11 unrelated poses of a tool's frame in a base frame.
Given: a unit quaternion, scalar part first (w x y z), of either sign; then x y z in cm.
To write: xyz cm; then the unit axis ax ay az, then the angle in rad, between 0 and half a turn. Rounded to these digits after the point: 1 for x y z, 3 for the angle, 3 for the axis.
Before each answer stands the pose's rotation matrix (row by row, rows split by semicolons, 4 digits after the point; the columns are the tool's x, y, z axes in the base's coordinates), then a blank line. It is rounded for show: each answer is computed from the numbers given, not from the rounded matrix.
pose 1, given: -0.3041 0.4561 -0.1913 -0.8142 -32.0 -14.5 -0.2
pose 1, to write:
-0.3990 -0.6697 -0.6264; 0.3207 -0.7419 0.5889; -0.8590 0.0341 0.5108

-32.0 -14.5 -0.2 -0.479 0.201 0.855 2.524
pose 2, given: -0.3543 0.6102 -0.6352 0.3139 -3.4 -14.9 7.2
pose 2, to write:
-0.0041 -0.5528 0.8333; -0.9977 0.0581 0.0336; -0.0670 -0.8313 -0.5518

-3.4 -14.9 7.2 -0.653 0.679 -0.336 2.417
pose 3, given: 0.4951 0.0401 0.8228 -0.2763 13.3 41.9 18.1
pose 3, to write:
-0.5066 0.3396 0.7925; -0.2076 0.8441 -0.4943; -0.8368 -0.4149 -0.3571

13.3 41.9 18.1 0.046 0.947 -0.318 2.106
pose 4, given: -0.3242 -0.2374 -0.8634 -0.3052 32.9 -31.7 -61.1
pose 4, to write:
-0.6771 0.2120 0.7047; 0.6078 0.7010 0.3731; -0.4149 0.6809 -0.6035

32.9 -31.7 -61.1 0.251 0.913 0.323 2.481
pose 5, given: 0.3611 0.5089 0.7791 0.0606 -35.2 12.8 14.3
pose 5, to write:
-0.2213 0.7492 0.6243; 0.8367 0.4747 -0.2731; -0.5010 0.4619 -0.7319

-35.2 12.8 14.3 0.546 0.835 0.065 2.403
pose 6, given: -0.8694 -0.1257 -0.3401 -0.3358 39.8 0.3 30.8
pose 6, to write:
0.5432 -0.4983 0.6757; 0.6693 0.7429 0.0098; -0.5069 0.4469 0.7371

39.8 0.3 30.8 0.254 0.688 0.679 1.034
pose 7, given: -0.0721 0.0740 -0.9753 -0.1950 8.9 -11.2 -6.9
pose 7, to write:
-0.9786 -0.1725 0.1118; -0.1162 0.9130 0.3911; -0.1695 0.3697 -0.9135

8.9 -11.2 -6.9 -0.074 0.978 0.196 2.997
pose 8, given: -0.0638 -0.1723 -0.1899 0.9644 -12.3 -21.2 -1.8
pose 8, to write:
-0.9325 0.1885 -0.3081; -0.0576 -0.9197 -0.3883; -0.3566 -0.3443 0.8685

-12.3 -21.2 -1.8 0.173 0.190 -0.966 3.014
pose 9, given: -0.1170 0.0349 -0.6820 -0.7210 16.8 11.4 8.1
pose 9, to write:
-0.9702 -0.2163 0.1093; 0.1211 -0.0423 0.9917; -0.2099 0.9754 0.0672

16.8 11.4 8.1 -0.035 0.687 0.726 2.907
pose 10, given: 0.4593 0.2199 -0.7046 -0.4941 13.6 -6.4 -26.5
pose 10, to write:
-0.4813 0.1440 -0.8646; -0.7638 0.4150 0.4943; 0.4300 0.8984 -0.0897

13.6 -6.4 -26.5 0.248 -0.793 -0.556 2.187
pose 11, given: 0.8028 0.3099 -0.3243 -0.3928 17.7 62.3 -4.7
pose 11, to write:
0.4811 0.4297 -0.7642; -0.8317 0.4993 -0.2428; 0.2772 0.7524 0.5976

17.7 62.3 -4.7 0.520 -0.544 -0.659 1.278
